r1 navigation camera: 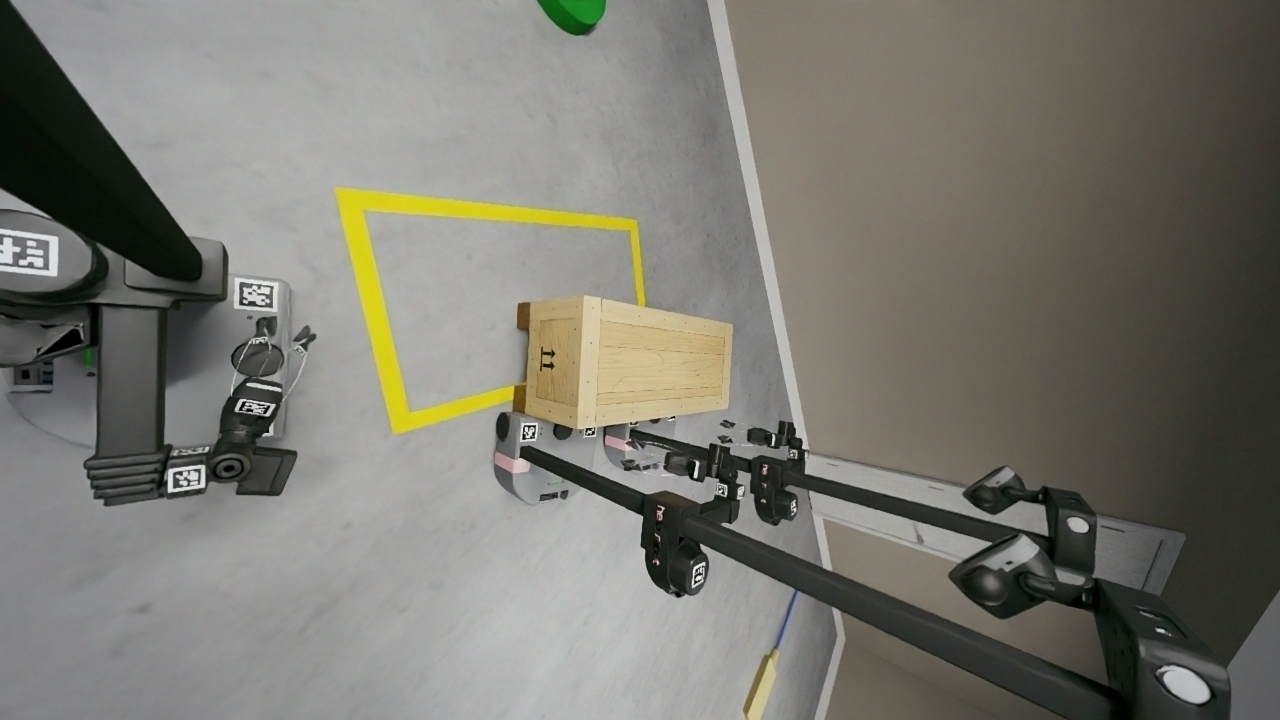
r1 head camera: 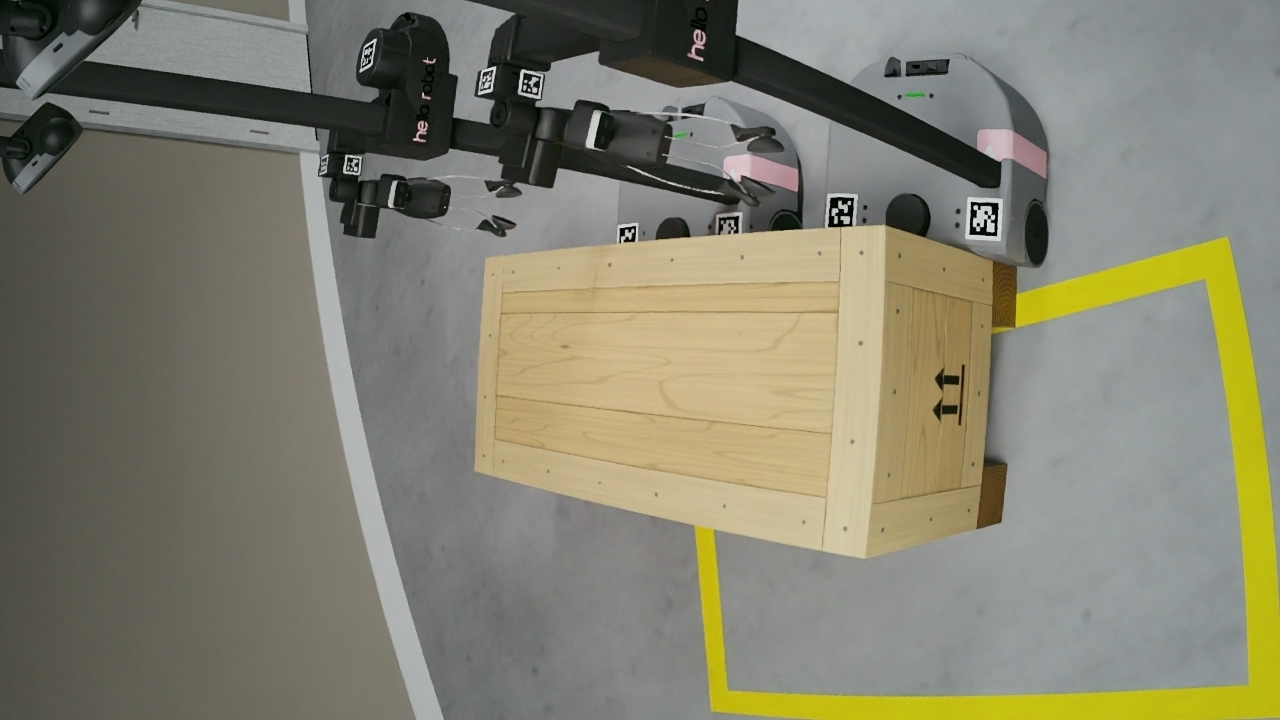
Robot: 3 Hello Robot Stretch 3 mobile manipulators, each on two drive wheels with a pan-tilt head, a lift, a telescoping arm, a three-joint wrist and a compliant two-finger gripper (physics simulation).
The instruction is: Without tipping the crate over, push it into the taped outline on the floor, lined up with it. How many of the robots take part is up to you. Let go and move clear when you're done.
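The wooden crate (r1 head camera: 671,376) (r1 navigation camera: 662,367) stands upright on its dark skids, across one side of the yellow taped outline (r1 head camera: 984,702) (r1 navigation camera: 374,304). Part of it is over the inside of the outline. Two robots stand at the crate's side away from the outline, bases close against it; contact is hidden. The nearer one's gripper (r1 head camera: 757,164) (r1 navigation camera: 629,453) is open and empty, above the bases. The farther one's gripper (r1 head camera: 500,206) (r1 navigation camera: 726,431) is open beside the crate's upper end. Which is r2 or r3 is not shown. My r1 gripper (r1 navigation camera: 284,332) is open, away from the crate across the outline.
A wall (r1 head camera: 179,402) (r1 navigation camera: 939,223) with a white skirting strip runs behind the crate. A whitish panel (r1 navigation camera: 930,510) is on the wall near the two robots. A green object (r1 navigation camera: 572,10) lies beyond the outline. A yellow object (r1 navigation camera: 760,685) with a blue rod lies near the wall.
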